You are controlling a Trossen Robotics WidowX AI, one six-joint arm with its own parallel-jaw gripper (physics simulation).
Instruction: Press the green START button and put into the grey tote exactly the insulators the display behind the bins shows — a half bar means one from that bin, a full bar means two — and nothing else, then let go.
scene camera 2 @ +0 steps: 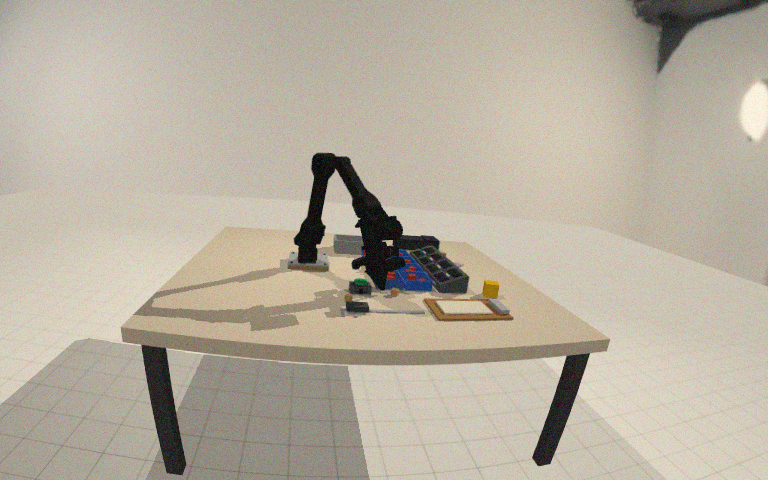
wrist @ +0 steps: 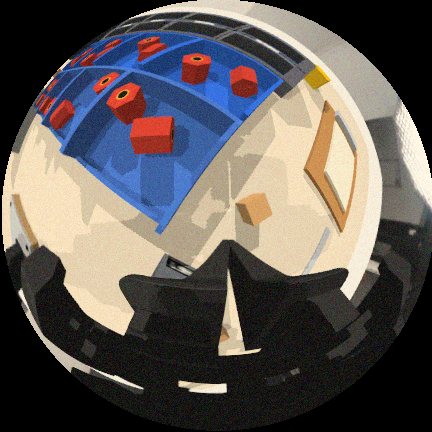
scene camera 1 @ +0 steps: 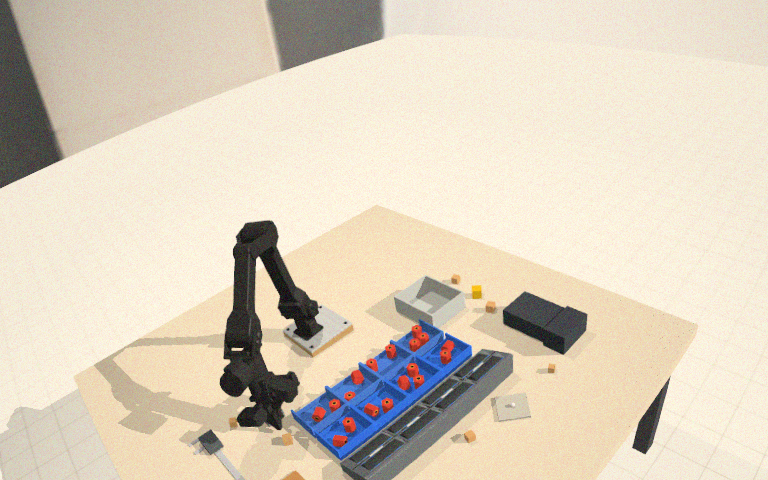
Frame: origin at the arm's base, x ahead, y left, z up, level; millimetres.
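Where they show: gripper, fingertip midpoint: (scene camera 2: 382,290) (wrist: 226,244) (scene camera 1: 279,429); arm's base at its link origin: (scene camera 2: 306,260) (scene camera 1: 308,330).
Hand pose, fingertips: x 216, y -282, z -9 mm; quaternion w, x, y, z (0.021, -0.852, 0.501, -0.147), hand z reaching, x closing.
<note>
Each offset is from my fingertips to the top centre of the thing. "pt": to the spot under its first point.
My gripper (scene camera 1: 278,425) (scene camera 2: 383,288) (wrist: 226,244) is shut and empty, pointing down low beside the near end of the blue bins (scene camera 1: 459,345) (scene camera 2: 416,286) (wrist: 115,165). Red hexagonal insulators {dx +128, dy +110, dz +19 mm} (scene camera 1: 349,423) (scene camera 2: 411,276) (wrist: 152,135) stand or lie in the bins. The green START button {dx -67, dy +19, dz +28 mm} (scene camera 2: 360,281) is beside the gripper in scene camera 2; contact cannot be told. In the wrist view the left finger mostly hides its base {pt dx -34, dy +36, dz +6 mm} (wrist: 165,265). The display (scene camera 1: 498,378) (scene camera 2: 453,284) behind the bins has dark panels with pale streaks; its bars are unreadable. The grey tote {dx -3, dy +558, dz +41 mm} (scene camera 1: 413,309) (scene camera 2: 347,244) looks empty.
Small tan blocks {dx +37, dy -7, dz +7 mm} (scene camera 1: 287,439) (scene camera 2: 394,292) (wrist: 255,209) lie near the gripper. A dark-headed tool {dx -35, dy -160, dz +7 mm} (scene camera 1: 210,442) (scene camera 2: 357,306) lies near them. A clipboard {dx +228, dy -143, dz +5 mm} (scene camera 2: 429,308) (wrist: 316,162) and yellow cube {dx +370, dy -17, dz +33 mm} (scene camera 2: 491,289) (wrist: 317,77) lie right in scene camera 2. A black box {dx +315, dy +646, dz +43 mm} (scene camera 1: 535,316) stands beyond the bins.
</note>
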